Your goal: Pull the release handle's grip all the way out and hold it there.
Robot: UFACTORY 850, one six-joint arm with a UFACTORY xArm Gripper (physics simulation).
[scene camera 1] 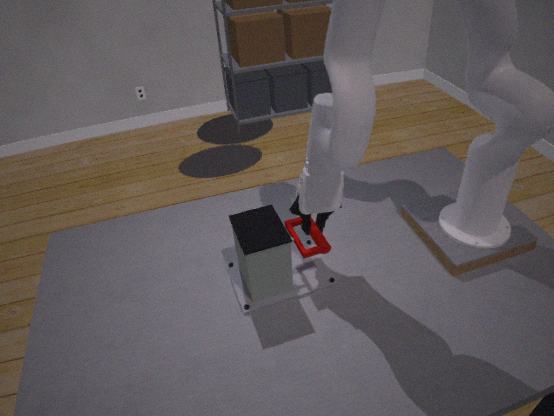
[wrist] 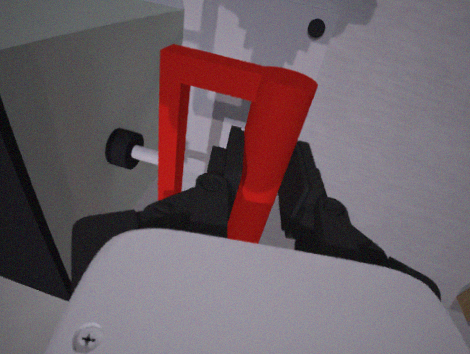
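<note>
The release handle is a red rectangular frame (scene camera 1: 322, 244) (wrist: 172, 120) with a thick round grip bar (wrist: 282, 115) on its side away from the housing. A short stretch of white rod (wrist: 145, 154) shows between the frame and a black collar (wrist: 124, 148) on the housing. The housing is a pale green box (scene camera 1: 266, 272) (wrist: 75, 100) with a black top (scene camera 1: 260, 229). The frame stands close beside it. My gripper (scene camera 1: 314, 230) (wrist: 262, 156) is shut on the grip bar, one black finger inside the frame and one outside. The lower part of the frame is hidden in the wrist view.
The housing stands on a light base plate (scene camera 1: 312, 283) with black bolts, on a grey mat (scene camera 1: 150, 310). My arm's base stands on a wood-edged board (scene camera 1: 487, 262) at the right. A shelf unit (scene camera 1: 260, 119) with boxes stands at the back by the wall.
</note>
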